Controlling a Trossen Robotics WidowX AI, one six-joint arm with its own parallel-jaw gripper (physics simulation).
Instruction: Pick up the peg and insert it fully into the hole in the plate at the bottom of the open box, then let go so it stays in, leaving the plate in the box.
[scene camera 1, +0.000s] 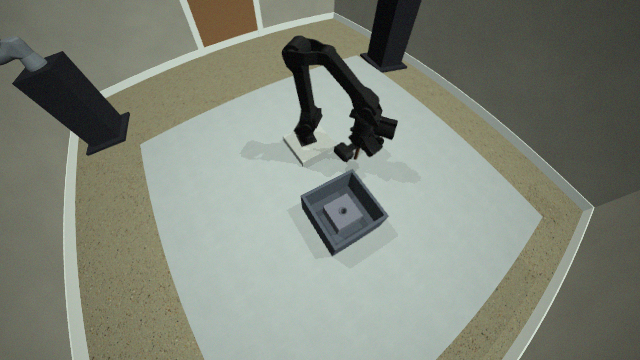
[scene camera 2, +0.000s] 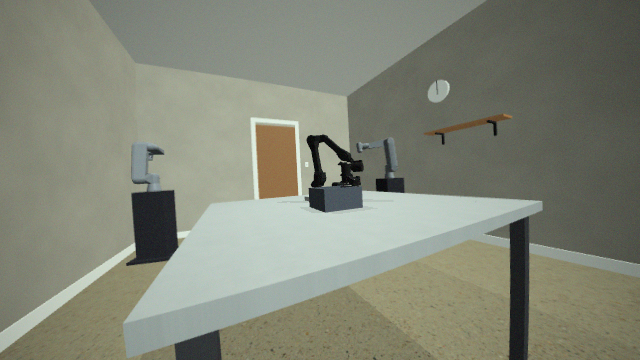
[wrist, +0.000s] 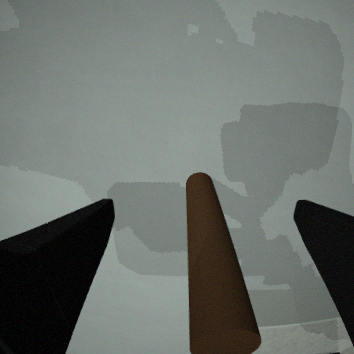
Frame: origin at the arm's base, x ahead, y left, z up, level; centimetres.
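Where they show: gripper, fingertip midpoint: (scene camera 1: 354, 155) (wrist: 206, 209); arm's base at its link origin: (scene camera 1: 306, 138).
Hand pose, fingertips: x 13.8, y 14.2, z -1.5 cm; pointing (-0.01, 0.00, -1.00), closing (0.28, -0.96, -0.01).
Each offset is from my fingertips to the top centre of the thing. Level surfaces: height alone.
The brown round peg {dx +0.5, dy +0.5, dz +6.6 cm} (scene camera 1: 356, 154) (wrist: 212, 270) stands upright on the table, partly hidden by the gripper in scene camera 1. My gripper (scene camera 1: 358, 150) (scene camera 2: 346, 184) (wrist: 206, 209) is open and low over the table, with one finger on each side of the peg. In the wrist view the peg is between the fingers, with a gap on both sides. The open grey-blue box {dx +19.9, dy -15.6, dz +8.4 cm} (scene camera 1: 327, 191) (scene camera 2: 343, 199) stands on the table in front of the arm. The light square plate {dx +19.9, dy -15.6, dz +4.7 cm} (scene camera 1: 334, 213) lies at its bottom, with a round hole (scene camera 1: 343, 211) at its middle.
The arm's pale base slab (scene camera 1: 304, 158) is on the table {dz -1.4 cm} (scene camera 1: 240, 225) (scene camera 2: 280, 250), behind the box in scene camera 1. The box's near wall hides the plate in scene camera 2. Dark pedestals (scene camera 1: 75, 100) (scene camera 2: 154, 225) stand off the table.
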